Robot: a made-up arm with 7 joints. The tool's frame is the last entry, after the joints. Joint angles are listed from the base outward. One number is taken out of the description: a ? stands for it. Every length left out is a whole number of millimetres.
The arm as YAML. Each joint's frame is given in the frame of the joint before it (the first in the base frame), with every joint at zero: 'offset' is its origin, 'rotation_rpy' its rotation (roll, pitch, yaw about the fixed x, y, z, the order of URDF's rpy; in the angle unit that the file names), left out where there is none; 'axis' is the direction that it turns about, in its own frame. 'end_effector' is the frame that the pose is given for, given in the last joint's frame.
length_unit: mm
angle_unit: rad
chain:
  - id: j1
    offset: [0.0, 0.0, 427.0]
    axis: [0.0, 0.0, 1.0]
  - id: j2
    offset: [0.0, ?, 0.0]
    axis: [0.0, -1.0, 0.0]
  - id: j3
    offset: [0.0, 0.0, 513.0]
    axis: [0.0, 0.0, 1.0]
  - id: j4
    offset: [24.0, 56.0, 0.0]
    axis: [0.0, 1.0, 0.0]
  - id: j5
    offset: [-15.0, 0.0, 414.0]
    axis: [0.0, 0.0, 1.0]
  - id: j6
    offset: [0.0, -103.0, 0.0]
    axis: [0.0, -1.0, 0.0]
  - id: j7
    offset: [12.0, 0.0, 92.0]
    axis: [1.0, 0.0, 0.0]
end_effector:
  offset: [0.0, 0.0, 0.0]
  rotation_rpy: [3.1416, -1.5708, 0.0]
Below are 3 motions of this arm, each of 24 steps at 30 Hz.
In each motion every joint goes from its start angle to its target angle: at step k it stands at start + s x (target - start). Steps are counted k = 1, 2, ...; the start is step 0. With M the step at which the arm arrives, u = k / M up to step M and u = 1 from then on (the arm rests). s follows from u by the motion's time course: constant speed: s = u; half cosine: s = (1 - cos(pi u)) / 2; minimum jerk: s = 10 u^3 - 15 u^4 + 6 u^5.
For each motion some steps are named. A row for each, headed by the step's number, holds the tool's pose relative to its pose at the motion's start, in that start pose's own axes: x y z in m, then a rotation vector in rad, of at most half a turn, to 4 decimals.
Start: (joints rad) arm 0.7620 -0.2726 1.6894 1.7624 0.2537 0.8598 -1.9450
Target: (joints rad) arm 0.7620 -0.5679 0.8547 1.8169 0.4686 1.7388 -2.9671
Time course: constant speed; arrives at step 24
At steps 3, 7, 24:
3: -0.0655 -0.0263 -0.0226 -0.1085 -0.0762 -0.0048
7: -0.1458 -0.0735 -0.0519 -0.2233 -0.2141 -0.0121
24: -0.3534 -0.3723 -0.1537 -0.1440 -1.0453 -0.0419

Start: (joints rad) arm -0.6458 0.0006 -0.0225 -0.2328 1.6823 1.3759 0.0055
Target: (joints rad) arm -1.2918 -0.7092 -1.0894 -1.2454 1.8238 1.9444 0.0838
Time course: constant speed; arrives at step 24
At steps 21, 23, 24:
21: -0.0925 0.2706 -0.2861 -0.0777 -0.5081 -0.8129
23: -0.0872 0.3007 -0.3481 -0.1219 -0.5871 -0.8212
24: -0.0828 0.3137 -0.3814 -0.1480 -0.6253 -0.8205

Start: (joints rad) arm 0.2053 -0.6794 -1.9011 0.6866 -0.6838 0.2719 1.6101
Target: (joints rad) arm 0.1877 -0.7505 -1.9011 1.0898 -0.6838 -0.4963 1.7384
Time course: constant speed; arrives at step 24
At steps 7, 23, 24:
7: -0.0487 0.0117 0.0529 -0.3036 0.0214 -0.0465
23: -0.1447 0.0878 0.1562 -0.9844 0.1891 -0.1535
24: -0.1497 0.0944 0.1613 -1.0258 0.2051 -0.1602

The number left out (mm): -85.0
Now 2 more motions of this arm.
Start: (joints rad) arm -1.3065 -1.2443 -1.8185 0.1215 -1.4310 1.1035 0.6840
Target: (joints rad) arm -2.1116 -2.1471 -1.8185 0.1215 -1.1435 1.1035 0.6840
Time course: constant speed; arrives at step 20
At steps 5, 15, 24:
5: 0.0166 -0.2438 -0.1570 0.2690 0.0793 -0.0837
15: -0.0609 -0.5667 -0.6227 0.8761 0.1264 -0.1757
24: -0.1109 -0.6056 -0.8914 1.1988 0.0922 -0.1808

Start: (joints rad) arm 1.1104 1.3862 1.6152 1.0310 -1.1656 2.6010 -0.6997
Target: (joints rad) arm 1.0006 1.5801 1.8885 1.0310 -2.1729 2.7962 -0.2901
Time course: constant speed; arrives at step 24
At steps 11, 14, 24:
11: 0.1061 -0.0463 0.0958 0.2483 0.4400 0.0331
14: 0.1376 -0.0600 0.1161 0.3243 0.5546 0.0395
24: 0.2454 -0.1065 0.1653 0.6030 0.9113 0.0383

